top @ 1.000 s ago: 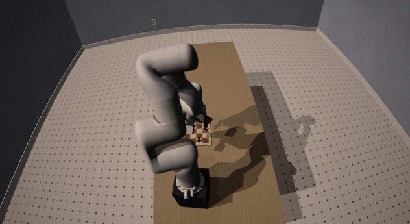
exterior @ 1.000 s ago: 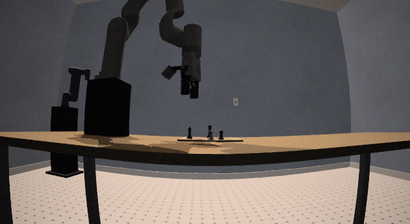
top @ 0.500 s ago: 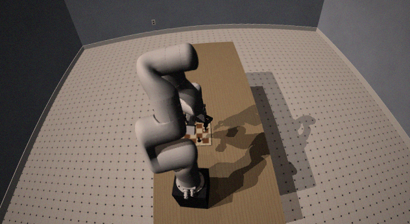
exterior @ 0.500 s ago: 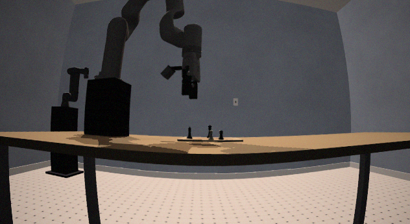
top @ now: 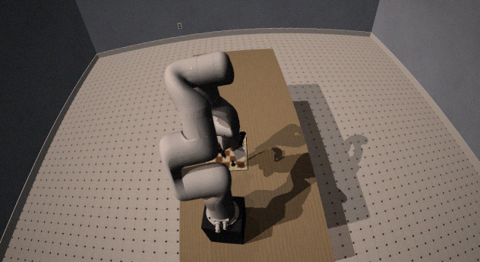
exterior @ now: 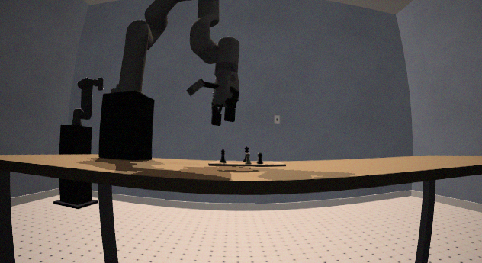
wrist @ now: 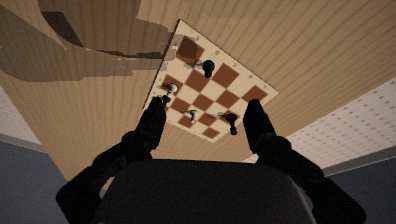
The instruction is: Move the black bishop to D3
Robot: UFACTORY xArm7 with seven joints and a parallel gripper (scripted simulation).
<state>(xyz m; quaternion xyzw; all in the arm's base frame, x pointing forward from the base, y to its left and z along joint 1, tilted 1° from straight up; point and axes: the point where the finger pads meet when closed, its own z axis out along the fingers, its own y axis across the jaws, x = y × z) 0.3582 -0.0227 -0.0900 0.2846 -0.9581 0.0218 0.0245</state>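
Right now my hand is 110 mm above the black bishop. The rest, counted from my hand: black pawn 120 mm below, 120 mm ahead, 30 mm to the right; then chessboard 130 mm below, 80 mm ahead, 40 mm to the left.
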